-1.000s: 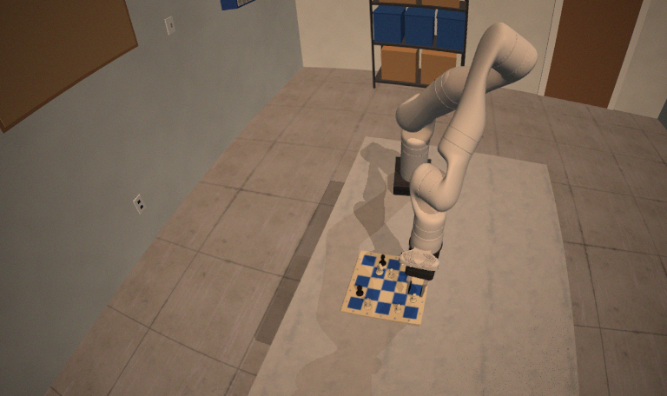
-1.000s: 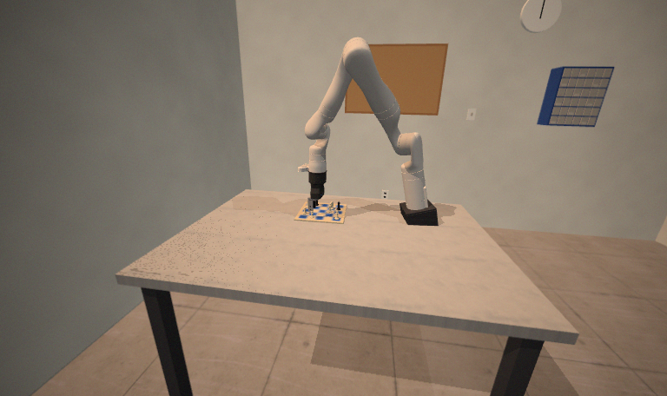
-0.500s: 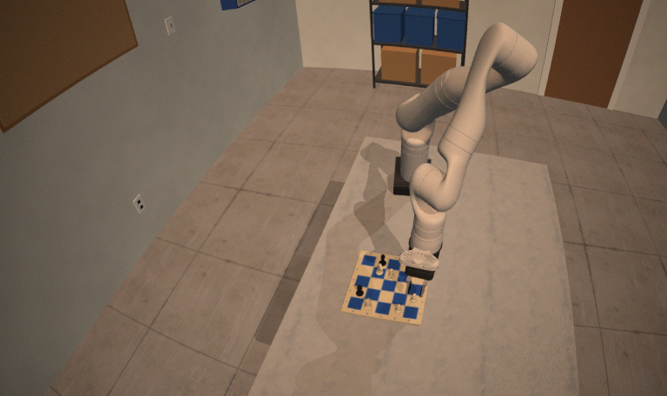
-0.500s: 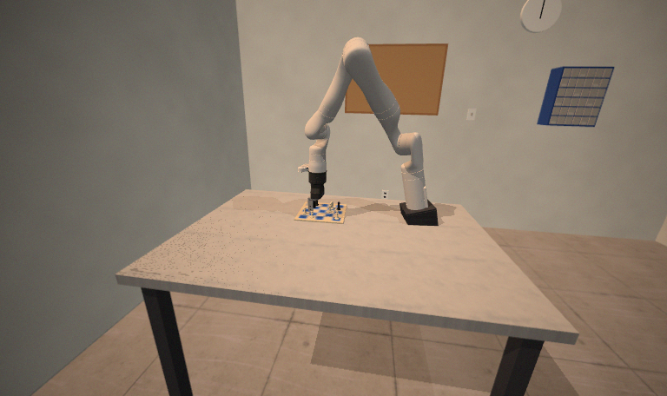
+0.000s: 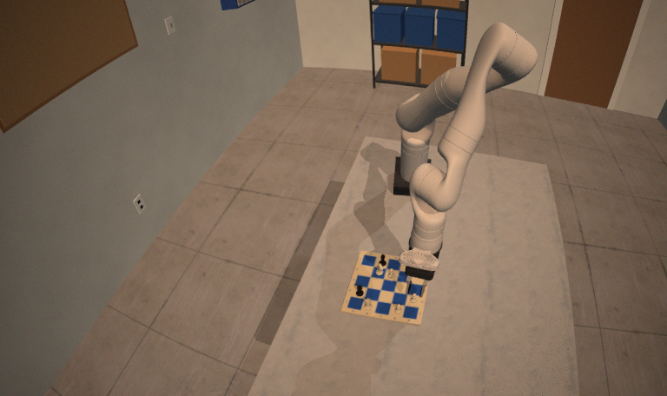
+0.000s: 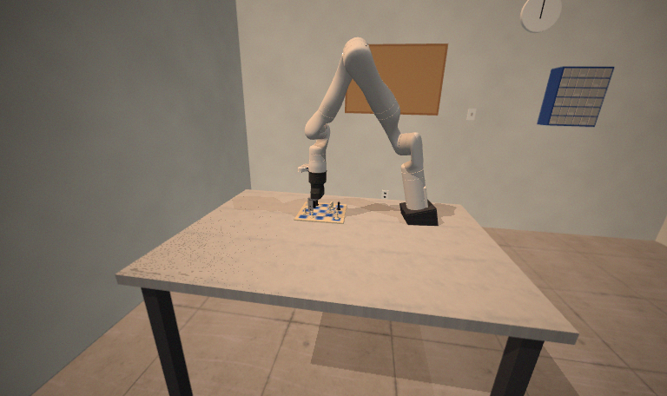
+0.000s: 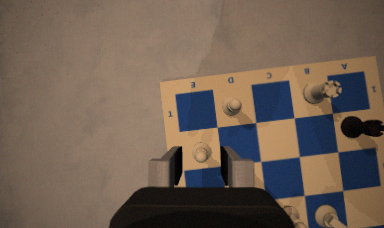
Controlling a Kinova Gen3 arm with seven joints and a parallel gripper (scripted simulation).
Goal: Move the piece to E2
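Right now the chessboard is 2 cm behind my hand, 8 cm to the right of it and 6 cm below it.
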